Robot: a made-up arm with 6 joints.
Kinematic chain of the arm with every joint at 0, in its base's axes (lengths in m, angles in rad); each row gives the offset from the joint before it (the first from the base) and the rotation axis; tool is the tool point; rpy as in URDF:
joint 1: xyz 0 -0.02 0.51 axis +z
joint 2: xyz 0.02 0.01 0 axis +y
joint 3: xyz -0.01 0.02 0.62 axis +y
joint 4: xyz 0.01 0 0.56 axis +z
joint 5: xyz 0.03 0 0.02 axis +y
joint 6: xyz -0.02 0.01 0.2 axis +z
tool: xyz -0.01 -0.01 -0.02 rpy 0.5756 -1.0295 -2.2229
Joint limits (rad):
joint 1: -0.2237..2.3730
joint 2: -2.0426..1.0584
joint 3: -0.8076..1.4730
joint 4: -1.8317..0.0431
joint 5: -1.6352..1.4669
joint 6: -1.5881..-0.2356
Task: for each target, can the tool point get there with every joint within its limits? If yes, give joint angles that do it. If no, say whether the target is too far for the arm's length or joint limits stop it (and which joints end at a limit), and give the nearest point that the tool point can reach.
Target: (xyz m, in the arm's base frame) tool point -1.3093 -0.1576 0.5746
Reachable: yes | joints 0.0347 -1.3110 -0.4447 -1.3454 0.7515 -0.9718
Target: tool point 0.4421 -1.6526 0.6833
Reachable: no: too far | nearest point 0.3550 -1.3310 0.6496 | short by 0.335 m
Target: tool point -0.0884 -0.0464 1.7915
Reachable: yes | joints 1.4153 -0.2232 0.5036 -0.3641 -0.8276 -0.7197
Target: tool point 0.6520 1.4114 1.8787
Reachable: no: too far | nearest point 0.4391 0.9440 1.4260 | short by 0.685 m
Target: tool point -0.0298 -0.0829 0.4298
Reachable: no: joint limits stop it (at a limit: joint 2, joint 3, joint 5, joint 6) | nearest point -0.2930 -0.6385 0.8652 | short by 0.753 m
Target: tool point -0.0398 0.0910 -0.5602
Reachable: no: joint limits stop it (at a limit: joint 1, joint 2, joint 3) | nearest point -0.5359 0.1487 -0.3855 | short by 0.529 m
